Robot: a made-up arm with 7 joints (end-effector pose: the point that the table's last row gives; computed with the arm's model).
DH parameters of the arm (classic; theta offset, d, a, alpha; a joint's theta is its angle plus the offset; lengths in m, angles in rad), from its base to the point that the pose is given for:
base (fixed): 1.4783 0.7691 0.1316 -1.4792
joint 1: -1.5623 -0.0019 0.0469 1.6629
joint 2: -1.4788 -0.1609 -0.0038 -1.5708
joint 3: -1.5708 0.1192 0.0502 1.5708
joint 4: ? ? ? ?
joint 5: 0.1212 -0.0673 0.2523 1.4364
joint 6: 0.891 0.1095 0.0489 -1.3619
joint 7: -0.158 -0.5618 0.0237 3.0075
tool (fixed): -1.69 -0.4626 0 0
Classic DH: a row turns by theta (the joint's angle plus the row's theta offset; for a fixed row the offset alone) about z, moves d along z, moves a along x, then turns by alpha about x.
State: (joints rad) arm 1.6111 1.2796 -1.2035 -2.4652 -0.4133 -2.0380 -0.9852
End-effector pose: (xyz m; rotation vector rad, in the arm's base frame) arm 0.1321 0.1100 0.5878 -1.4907 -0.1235 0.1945
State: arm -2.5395 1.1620 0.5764 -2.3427 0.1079 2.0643 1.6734
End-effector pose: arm 0.1345 -0.0797 0.5144 2.9537 0.1566 -0.8411
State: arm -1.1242 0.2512 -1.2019 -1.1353 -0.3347 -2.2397 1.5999
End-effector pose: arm -0.2144 0.0606 0.8279 -1.8472 0.7999 -1.1567
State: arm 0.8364 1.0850 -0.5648 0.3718 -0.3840 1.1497 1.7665
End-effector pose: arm -0.3693 0.4564 0.8497 0.1866 -1.9524 -1.9712
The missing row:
joint 4: 1.5708 -0.1575 0.0235 -1.5708
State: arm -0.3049 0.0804 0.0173 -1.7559 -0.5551 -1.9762 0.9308
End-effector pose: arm 0.0660 0.0881 0.7733 -1.7339 -0.1894 -0.8337
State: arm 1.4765 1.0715 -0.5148 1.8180 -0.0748 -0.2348 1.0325
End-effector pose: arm -0.0499 0.5212 0.4442 -0.9778 -2.0679 -0.7310
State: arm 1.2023 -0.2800 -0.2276 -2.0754 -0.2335 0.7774 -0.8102
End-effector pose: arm 0.0265 0.0991 1.0090 0.7696 -0.3805 0.3575
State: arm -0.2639 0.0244 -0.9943 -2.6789 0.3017 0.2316 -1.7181
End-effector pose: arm -0.0606 0.0531 0.5108 -0.8537 2.5438 -0.3311
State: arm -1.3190 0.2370 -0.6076 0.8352 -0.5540 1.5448 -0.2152
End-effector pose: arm 0.0418 -0.0900 1.1133 -0.2494 0.4430 -0.5821
